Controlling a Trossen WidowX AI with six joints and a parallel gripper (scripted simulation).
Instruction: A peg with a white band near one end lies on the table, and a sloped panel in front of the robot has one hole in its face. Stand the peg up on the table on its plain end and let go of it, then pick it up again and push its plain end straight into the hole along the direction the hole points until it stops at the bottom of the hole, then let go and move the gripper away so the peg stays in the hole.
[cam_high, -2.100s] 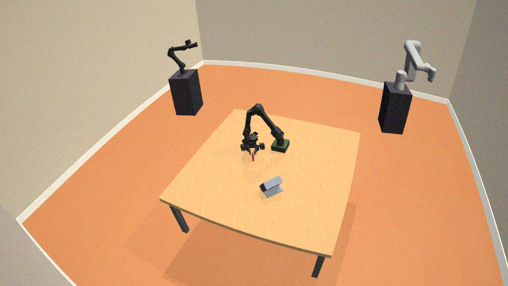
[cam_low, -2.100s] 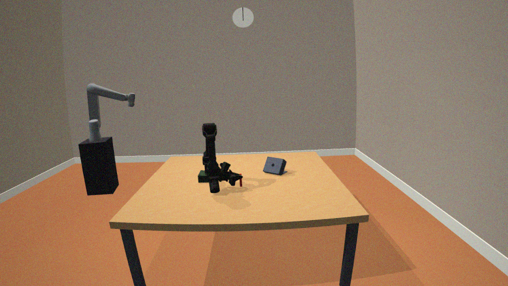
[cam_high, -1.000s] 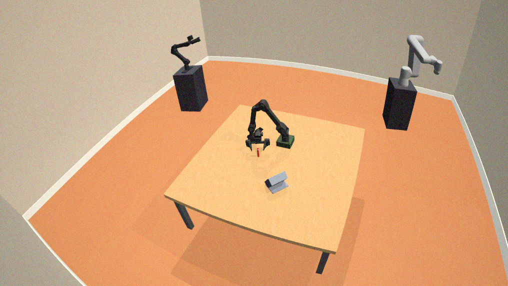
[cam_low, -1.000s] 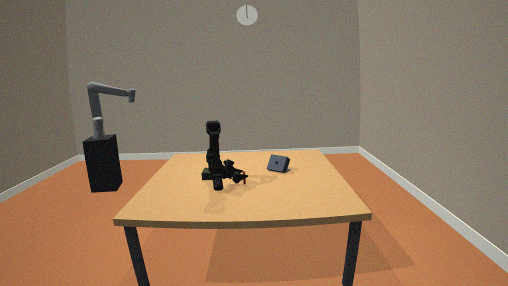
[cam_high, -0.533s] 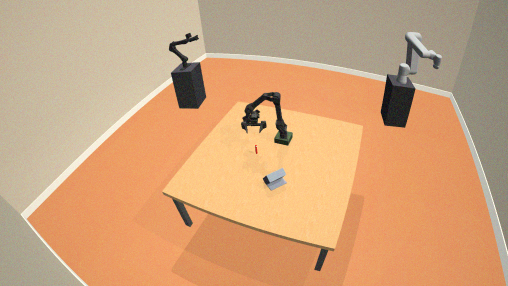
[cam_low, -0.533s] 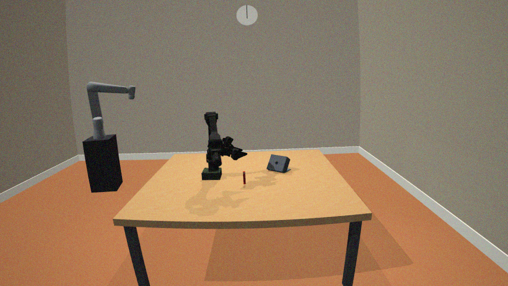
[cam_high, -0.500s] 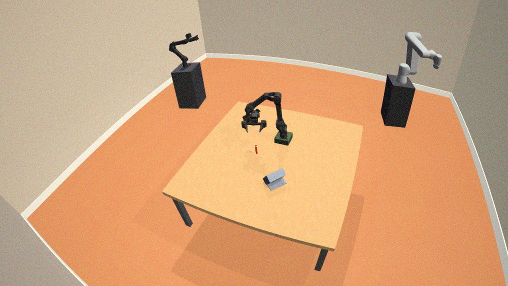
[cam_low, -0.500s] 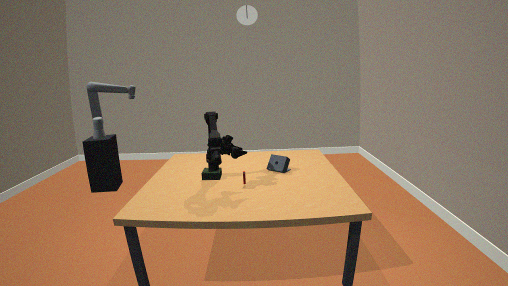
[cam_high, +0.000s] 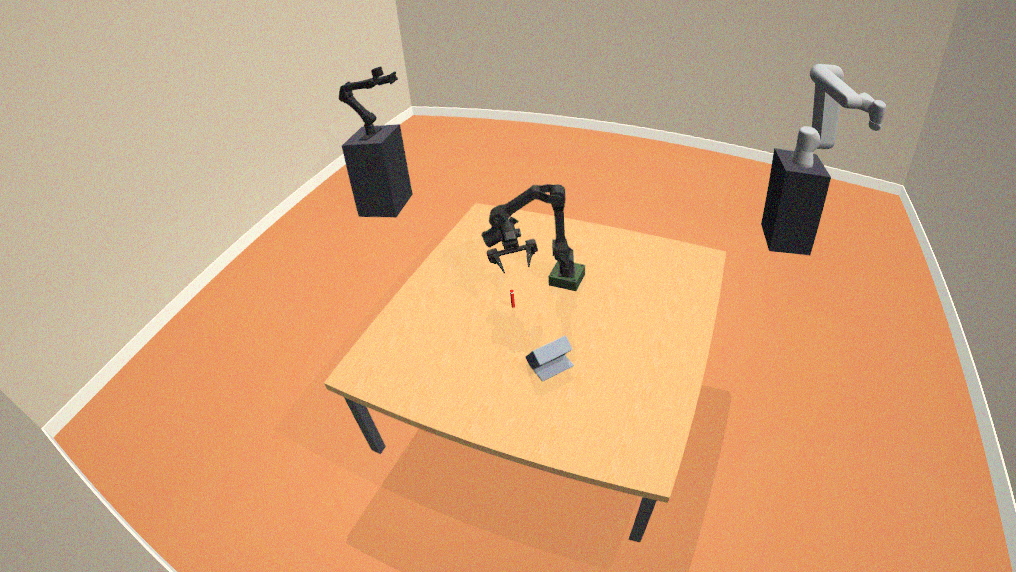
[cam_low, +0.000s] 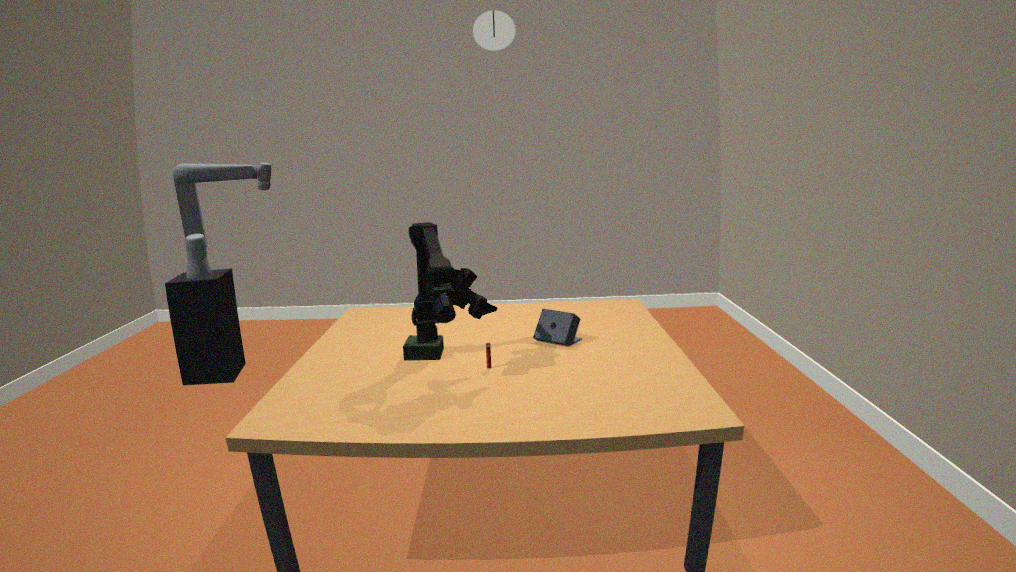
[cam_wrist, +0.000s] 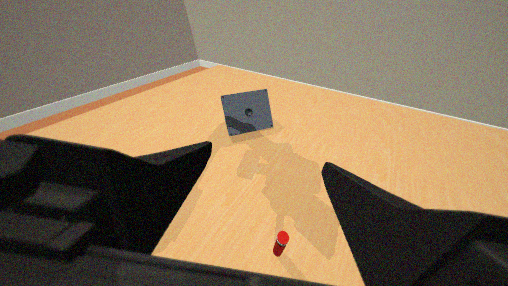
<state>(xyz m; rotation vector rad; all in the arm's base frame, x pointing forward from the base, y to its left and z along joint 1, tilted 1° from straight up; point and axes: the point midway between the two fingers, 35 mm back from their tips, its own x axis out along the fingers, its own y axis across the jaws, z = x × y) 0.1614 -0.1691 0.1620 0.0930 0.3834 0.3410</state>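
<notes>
The red peg is 2 cm behind my gripper tip, 3 cm to the right of it and 14 cm below it. The rest, counted from my gripper tip: grey sloped panel: 26 cm ahead, 16 cm to the left, 15 cm below.
</notes>
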